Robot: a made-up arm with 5 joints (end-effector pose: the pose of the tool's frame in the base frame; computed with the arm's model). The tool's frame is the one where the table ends. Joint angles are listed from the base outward.
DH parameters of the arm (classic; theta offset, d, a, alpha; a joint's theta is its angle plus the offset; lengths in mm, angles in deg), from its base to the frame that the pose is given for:
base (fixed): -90 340 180 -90
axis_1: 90 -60 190 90
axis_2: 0 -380 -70 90
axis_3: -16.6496 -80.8 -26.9 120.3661
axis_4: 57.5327 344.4 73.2 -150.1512
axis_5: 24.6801 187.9 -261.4 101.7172
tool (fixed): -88.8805 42.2 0 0
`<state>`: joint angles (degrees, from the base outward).
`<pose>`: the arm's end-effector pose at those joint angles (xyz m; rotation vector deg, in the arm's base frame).
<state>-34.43 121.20 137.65 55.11 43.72</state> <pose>0.0108 0.4045 0.2330 -112.35 20.75 -106.34</pose>
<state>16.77 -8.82 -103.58 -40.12 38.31</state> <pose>-0.0149 -0.1733 0.5243 -2.28 -7.04 -13.36</pose>
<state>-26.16 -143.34 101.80 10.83 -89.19</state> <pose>-0.2010 -0.0303 -0.1346 17.09 -140.69 -27.22</pose>
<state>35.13 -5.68 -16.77 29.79 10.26</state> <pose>0.2925 0.0266 0.7114 9.21 -14.18 60.13</pose>
